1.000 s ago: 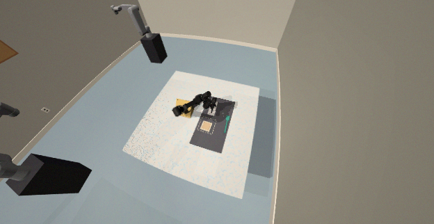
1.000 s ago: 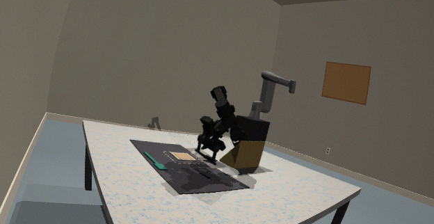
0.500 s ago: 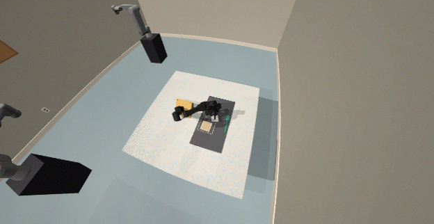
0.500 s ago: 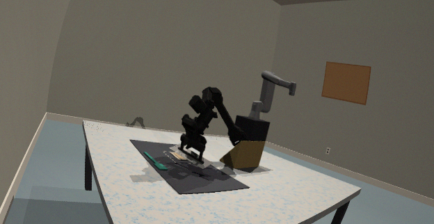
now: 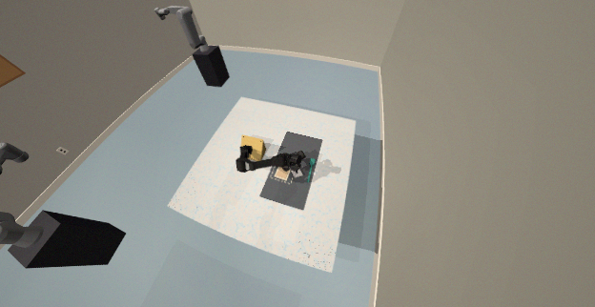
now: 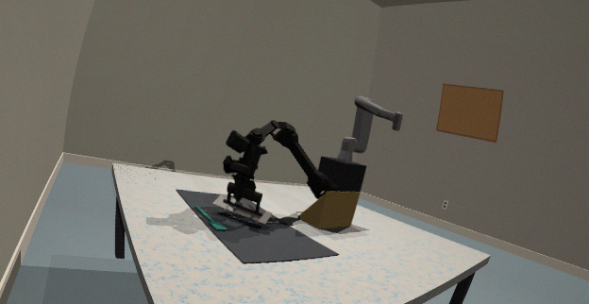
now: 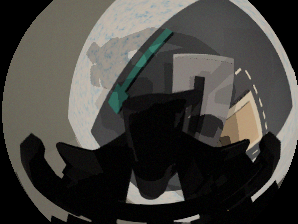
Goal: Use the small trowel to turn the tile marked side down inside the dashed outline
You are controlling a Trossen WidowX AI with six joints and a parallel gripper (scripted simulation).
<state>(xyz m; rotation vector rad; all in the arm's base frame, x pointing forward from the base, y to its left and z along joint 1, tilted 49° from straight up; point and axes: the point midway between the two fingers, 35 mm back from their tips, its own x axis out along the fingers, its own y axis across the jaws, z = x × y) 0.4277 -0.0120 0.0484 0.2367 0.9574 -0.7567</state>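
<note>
Now: the dark mat 100 mm below my gripper tip, 40 mm behind it and 10 mm to the left of it. Also, from my gripper tip: green trowel 100 mm ahead, 70 mm below, 20 mm to the left; square tile 110 mm behind, 70 mm to the right, 70 mm below.
</note>
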